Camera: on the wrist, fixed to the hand. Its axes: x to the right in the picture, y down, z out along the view.
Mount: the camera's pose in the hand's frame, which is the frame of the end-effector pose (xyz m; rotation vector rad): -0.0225 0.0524 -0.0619 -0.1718 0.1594 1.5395
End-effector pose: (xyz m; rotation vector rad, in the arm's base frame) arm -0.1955 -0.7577 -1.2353 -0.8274 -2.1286 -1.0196
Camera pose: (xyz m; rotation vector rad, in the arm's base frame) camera -0.1261 -0.7882 -1.1987 -1.8672 -0.7279 -0.3396
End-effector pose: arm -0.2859 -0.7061 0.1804 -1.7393 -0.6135 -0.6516
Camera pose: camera -0.2729 -0.7803 0.1429 -1.7249 0.9190 0.2792
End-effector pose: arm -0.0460 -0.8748 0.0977 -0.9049 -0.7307 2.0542
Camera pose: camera -0.0083 -0.9100 0.0312 1.4331 -0.0196 -2.1013
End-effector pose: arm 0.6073 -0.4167 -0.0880 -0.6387 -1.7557 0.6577
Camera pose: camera 0.6776 -0.3887 -0.1249 -2.1158 -0.8874 1.3800
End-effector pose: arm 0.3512 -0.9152 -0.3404 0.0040 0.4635 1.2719
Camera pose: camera 0.2775 -0.9352 -0.3758 0.1380 0.4699 2.8367
